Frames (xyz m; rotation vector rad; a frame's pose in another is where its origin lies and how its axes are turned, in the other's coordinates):
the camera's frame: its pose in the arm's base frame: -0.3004 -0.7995 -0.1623 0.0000 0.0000 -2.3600
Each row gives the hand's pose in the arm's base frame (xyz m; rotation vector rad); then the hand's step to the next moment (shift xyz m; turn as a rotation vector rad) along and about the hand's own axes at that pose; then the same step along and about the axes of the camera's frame.
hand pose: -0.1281 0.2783 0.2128 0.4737 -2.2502 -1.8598
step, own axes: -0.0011 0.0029 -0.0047 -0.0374 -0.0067 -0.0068
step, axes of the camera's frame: 0.0008 0.0040 0.0038 -0.0312 0.0225 -0.0029
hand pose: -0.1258 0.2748 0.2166 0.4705 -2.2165 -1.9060
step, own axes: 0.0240 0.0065 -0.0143 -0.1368 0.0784 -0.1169
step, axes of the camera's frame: 0.0277 0.0019 0.0071 -0.0765 0.1468 0.1054
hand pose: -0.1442 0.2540 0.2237 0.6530 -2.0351 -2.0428
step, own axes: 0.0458 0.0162 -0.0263 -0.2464 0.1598 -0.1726
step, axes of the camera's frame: 0.0538 0.0087 0.0088 -0.1476 0.2269 0.2068
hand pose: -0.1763 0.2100 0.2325 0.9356 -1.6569 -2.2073
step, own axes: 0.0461 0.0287 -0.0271 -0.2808 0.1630 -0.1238
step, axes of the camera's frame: 0.0563 0.0219 0.0060 -0.1838 0.1851 0.2296
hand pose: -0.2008 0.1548 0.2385 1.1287 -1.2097 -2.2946
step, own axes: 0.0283 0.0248 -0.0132 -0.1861 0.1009 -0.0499
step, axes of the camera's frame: 0.0343 0.0202 0.0013 -0.1203 0.0902 0.1571
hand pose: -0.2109 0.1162 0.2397 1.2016 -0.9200 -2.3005
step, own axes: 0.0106 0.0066 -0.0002 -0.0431 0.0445 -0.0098
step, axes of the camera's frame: 0.0117 0.0040 -0.0015 -0.0172 0.0306 0.0520
